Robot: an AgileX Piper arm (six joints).
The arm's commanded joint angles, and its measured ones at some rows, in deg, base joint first. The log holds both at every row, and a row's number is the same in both.
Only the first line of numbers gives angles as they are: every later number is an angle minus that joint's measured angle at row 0.
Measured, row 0: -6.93, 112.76, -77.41, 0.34, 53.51, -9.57
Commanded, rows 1 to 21: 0.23, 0.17, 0.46, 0.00, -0.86, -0.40; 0.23, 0.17, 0.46, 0.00, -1.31, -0.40; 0.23, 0.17, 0.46, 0.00, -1.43, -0.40; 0.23, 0.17, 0.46, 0.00, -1.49, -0.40; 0.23, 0.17, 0.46, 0.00, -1.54, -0.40; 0.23, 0.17, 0.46, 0.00, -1.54, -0.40; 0.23, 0.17, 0.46, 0.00, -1.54, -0.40; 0.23, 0.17, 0.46, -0.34, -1.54, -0.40; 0.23, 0.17, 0.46, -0.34, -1.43, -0.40; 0.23, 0.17, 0.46, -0.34, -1.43, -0.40; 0.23, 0.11, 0.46, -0.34, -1.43, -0.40; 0.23, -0.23, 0.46, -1.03, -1.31, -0.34; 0.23, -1.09, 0.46, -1.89, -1.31, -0.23; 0.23, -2.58, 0.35, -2.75, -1.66, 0.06; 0.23, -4.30, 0.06, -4.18, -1.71, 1.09; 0.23, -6.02, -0.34, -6.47, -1.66, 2.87; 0.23, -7.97, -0.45, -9.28, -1.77, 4.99; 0.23, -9.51, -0.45, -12.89, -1.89, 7.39; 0.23, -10.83, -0.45, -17.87, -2.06, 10.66; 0.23, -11.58, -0.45, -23.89, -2.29, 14.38; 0.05, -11.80, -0.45, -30.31, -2.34, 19.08
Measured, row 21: 0.00, -11.06, -0.05, -21.60, -1.54, 13.18
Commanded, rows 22 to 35: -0.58, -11.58, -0.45, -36.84, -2.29, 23.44; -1.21, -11.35, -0.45, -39.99, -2.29, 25.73; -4.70, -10.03, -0.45, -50.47, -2.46, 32.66; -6.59, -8.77, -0.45, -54.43, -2.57, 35.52; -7.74, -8.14, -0.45, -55.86, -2.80, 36.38; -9.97, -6.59, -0.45, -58.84, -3.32, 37.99; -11.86, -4.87, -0.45, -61.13, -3.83, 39.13; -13.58, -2.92, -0.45, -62.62, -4.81, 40.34; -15.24, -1.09, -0.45, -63.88, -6.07, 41.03; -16.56, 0.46, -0.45, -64.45, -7.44, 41.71; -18.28, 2.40, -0.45, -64.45, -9.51, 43.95; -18.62, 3.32, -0.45, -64.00, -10.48, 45.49; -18.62, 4.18, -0.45, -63.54, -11.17, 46.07; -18.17, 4.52, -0.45, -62.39, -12.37, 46.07
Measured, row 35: -18.39, 4.12, -0.05, -62.91, -10.42, 45.32
